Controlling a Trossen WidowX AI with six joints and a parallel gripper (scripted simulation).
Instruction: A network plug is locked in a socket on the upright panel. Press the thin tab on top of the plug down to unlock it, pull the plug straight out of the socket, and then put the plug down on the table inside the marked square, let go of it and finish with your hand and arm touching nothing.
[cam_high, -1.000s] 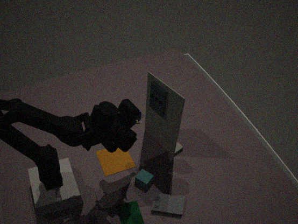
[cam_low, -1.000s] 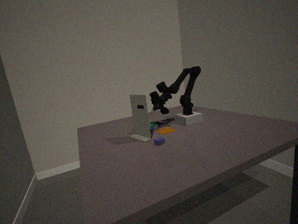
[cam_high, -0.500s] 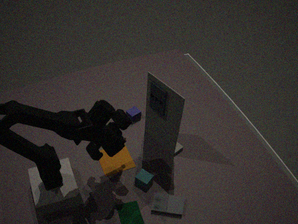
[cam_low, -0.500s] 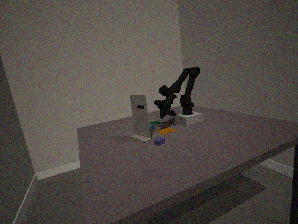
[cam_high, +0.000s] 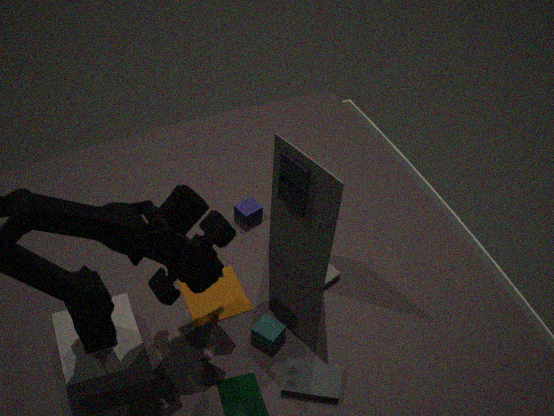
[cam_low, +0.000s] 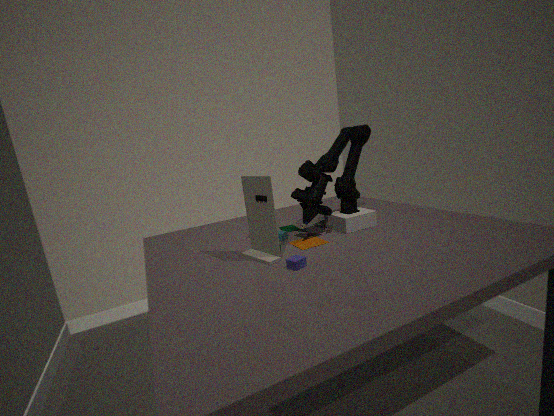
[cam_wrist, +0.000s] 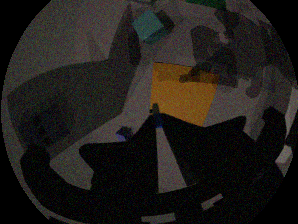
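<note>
Now: the orange marked square 1 cm behind my gripper tip and 8 cm below it. From my gripper tip the other things lie so: flat green piece: 6 cm behind, 24 cm to the right, 8 cm below; then upright grey panel: 19 cm ahead, 1 cm to the left, 5 cm above; then blue network plug: 1 cm ahead.
</note>
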